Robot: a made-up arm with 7 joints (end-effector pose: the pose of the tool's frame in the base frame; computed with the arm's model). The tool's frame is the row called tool. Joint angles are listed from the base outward.
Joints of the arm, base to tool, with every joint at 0 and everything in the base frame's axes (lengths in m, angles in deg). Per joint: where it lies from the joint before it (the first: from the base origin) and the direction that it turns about. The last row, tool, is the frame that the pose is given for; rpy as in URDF.
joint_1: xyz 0.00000 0.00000 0.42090 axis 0 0 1
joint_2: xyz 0.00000 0.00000 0.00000 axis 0 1 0
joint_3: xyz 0.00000 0.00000 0.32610 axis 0 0 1
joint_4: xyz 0.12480 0.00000 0.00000 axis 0 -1 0
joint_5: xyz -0.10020 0.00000 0.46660 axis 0 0 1
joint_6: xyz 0.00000 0.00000 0.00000 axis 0 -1 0
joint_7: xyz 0.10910 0.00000 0.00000 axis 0 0 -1
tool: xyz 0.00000 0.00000 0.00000 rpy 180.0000 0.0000 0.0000
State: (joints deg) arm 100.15 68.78 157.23 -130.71 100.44 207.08 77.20
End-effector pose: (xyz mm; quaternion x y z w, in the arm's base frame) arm -267.6 -91.5 853.9 0.6314 0.1777 -0.5506 0.5164
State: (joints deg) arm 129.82 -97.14 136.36 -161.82 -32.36 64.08 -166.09
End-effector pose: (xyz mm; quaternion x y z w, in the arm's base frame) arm -345.0 -0.8 205.2 -0.0096 0.1950 -0.2281 0.9539
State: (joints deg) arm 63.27 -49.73 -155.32 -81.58 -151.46 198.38 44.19
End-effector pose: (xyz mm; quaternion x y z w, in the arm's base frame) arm -30.7 -672.4 312.3 0.9260 0.0412 0.1430 0.3470
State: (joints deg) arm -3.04 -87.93 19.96 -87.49 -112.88 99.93 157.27
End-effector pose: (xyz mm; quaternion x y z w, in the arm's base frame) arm -406.4 275.2 1083.1 0.4065 0.3160 -0.7827 0.3497
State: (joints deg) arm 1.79 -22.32 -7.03 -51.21 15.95 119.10 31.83
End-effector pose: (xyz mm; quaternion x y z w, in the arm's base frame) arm 128.0 -67.8 1333.0 -0.6683 0.1978 -0.6467 0.3099
